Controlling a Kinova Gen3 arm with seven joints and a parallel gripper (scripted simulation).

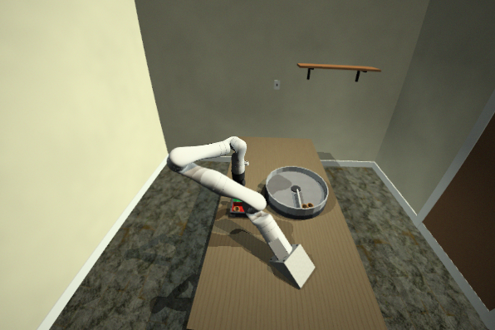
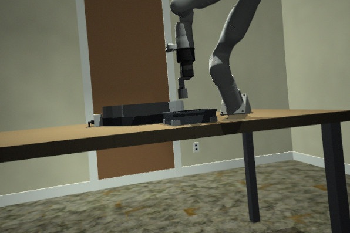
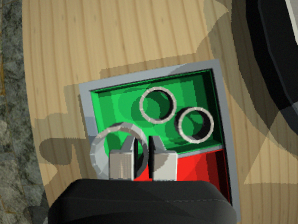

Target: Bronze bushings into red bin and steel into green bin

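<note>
My gripper is now 2 cm past the bin tray, 2 cm to the left of it and 11 cm above it. The rest, counted from my hand: grey turntable 15 cm ahead, 35 cm to the right, 8 cm below.
</note>
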